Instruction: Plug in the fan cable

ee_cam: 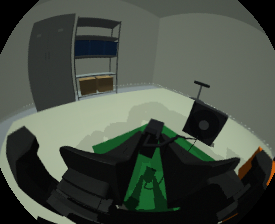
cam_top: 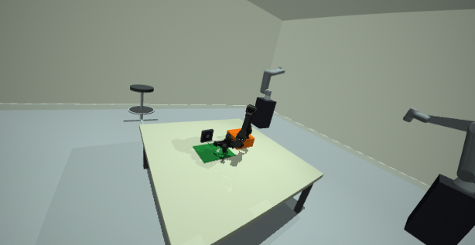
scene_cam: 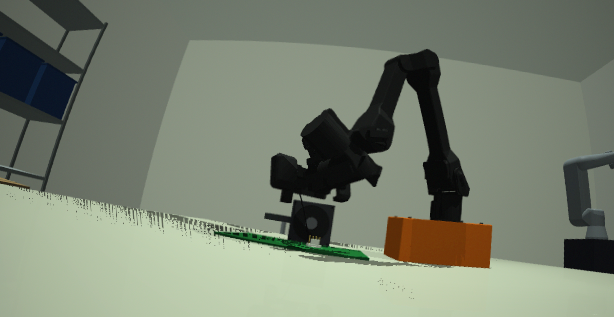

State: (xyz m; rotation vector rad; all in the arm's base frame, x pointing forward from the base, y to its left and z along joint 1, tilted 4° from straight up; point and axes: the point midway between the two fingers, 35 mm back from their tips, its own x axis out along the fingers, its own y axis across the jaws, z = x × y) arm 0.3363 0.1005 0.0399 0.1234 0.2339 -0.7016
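Now: gripper tip 13 cm above the green board, 6 cm to the left of it and 3 cm past it. From my gripper tip the other things lie so: black fan: 23 cm to the right, 6 cm below, 3 cm behind; fan cable plug: 1 cm below.
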